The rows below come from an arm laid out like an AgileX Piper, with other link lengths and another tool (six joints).
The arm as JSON. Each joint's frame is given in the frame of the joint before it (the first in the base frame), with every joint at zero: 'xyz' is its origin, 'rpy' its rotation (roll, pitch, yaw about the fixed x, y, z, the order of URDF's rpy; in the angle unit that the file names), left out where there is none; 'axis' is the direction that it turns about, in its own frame. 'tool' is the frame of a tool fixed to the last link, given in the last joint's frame.
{
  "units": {
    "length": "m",
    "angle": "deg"
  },
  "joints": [
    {
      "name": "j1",
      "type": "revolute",
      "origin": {
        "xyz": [
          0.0,
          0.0,
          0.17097
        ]
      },
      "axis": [
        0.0,
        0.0,
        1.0
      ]
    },
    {
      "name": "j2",
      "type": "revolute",
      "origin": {
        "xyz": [
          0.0,
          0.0,
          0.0
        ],
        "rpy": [
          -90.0,
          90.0,
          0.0
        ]
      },
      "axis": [
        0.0,
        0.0,
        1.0
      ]
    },
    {
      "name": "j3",
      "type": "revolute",
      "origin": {
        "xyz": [
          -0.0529,
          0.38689,
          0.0
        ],
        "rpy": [
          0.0,
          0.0,
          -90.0
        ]
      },
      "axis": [
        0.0,
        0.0,
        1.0
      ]
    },
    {
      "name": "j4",
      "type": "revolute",
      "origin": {
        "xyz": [
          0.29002,
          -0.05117,
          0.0
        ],
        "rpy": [
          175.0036,
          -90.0,
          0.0
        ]
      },
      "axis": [
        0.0,
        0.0,
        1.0
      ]
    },
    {
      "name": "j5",
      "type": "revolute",
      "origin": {
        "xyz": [
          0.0,
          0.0,
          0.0
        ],
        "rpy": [
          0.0,
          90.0,
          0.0
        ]
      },
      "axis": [
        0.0,
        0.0,
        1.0
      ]
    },
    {
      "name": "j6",
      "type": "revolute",
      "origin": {
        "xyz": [
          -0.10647,
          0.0,
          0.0
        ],
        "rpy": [
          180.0,
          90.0,
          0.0
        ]
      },
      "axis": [
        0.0,
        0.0,
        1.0
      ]
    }
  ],
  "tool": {
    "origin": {
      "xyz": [
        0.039,
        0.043,
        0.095
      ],
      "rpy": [
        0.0,
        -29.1,
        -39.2
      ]
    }
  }
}
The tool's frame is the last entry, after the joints.
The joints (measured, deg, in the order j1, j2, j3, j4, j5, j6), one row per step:
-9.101, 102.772, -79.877, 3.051, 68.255, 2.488
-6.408, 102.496, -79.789, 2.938, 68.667, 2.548
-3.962, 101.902, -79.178, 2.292, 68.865, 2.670
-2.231, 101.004, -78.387, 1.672, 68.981, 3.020
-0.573, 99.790, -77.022, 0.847, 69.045, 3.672
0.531, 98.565, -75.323, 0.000, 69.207, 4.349
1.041, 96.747, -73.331, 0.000, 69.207, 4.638
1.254, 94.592, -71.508, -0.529, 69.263, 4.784
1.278, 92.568, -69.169, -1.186, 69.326, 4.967
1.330, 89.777, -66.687, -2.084, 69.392, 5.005
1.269, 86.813, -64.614, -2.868, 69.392, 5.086
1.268, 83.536, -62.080, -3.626, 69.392, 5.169
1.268, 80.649, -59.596, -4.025, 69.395, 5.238
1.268, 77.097, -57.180, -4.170, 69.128, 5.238
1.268, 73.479, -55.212, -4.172, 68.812, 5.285
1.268, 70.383, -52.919, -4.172, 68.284, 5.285
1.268, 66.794, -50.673, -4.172, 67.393, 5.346
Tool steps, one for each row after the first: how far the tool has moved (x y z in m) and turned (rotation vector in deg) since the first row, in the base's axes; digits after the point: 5 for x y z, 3 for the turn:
0.00132, 0.01804, 0.00177, -0.066, 0.237, 2.688
-0.00076, 0.03263, 0.00349, -0.647, 0.523, 5.217
-0.00514, 0.04251, 0.00635, -1.219, 0.591, 6.788
-0.01308, 0.05113, 0.00872, -1.952, 0.868, 8.046
-0.02347, 0.05569, 0.00964, -2.683, 1.551, 8.742
-0.03614, 0.05889, 0.01218, -2.663, 1.719, 8.968
-0.04890, 0.05813, 0.01739, -3.178, 1.466, 9.187
-0.06404, 0.05574, 0.01919, -3.773, 1.876, 9.235
-0.08132, 0.05246, 0.02415, -4.643, 1.672, 9.506
-0.09711, 0.04907, 0.03077, -5.441, 0.820, 9.555
-0.11582, 0.04604, 0.03583, -6.207, 0.111, 9.650
-0.13359, 0.04429, 0.03793, -6.610, -0.272, 9.670
-0.15169, 0.04339, 0.04171, -6.831, -1.666, 9.646
-0.16788, 0.04307, 0.04639, -6.944, -3.630, 9.504
-0.18332, 0.04275, 0.04635, -7.016, -4.960, 9.461
-0.19833, 0.04251, 0.04708, -7.128, -7.193, 9.325

